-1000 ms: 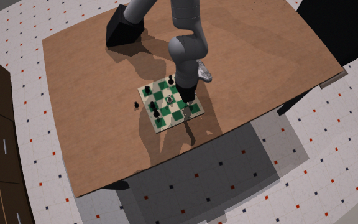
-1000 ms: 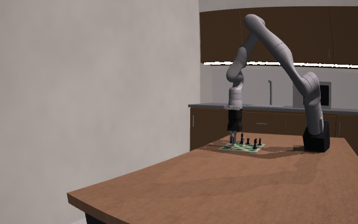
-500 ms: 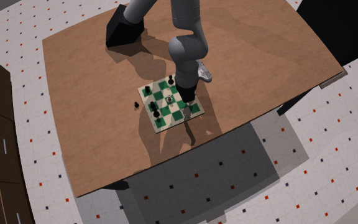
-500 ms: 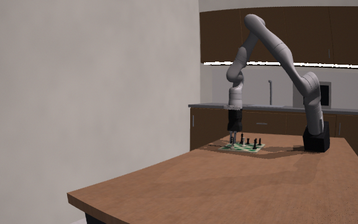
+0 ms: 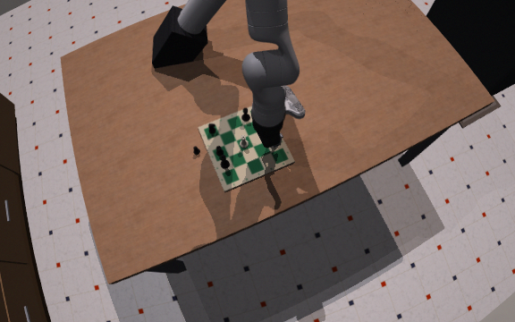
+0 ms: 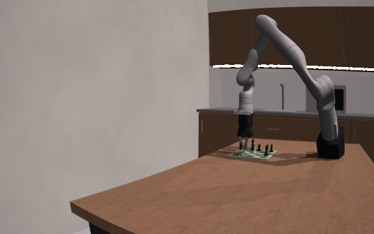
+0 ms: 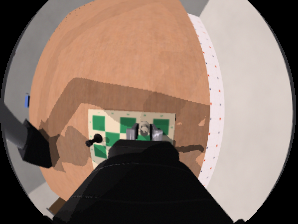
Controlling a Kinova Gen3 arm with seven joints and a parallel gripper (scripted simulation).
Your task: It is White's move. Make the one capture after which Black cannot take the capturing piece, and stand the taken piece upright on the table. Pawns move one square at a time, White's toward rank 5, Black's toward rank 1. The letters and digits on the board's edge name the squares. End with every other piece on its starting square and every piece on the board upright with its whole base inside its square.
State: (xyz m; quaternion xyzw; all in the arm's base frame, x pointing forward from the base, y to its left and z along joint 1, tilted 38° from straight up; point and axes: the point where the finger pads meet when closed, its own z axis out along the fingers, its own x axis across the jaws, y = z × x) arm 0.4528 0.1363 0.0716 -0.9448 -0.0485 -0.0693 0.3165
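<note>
Right now the cream chessboard is 80 mm to the right of my hand, 50 mm below it and 30 mm behind it.
</note>
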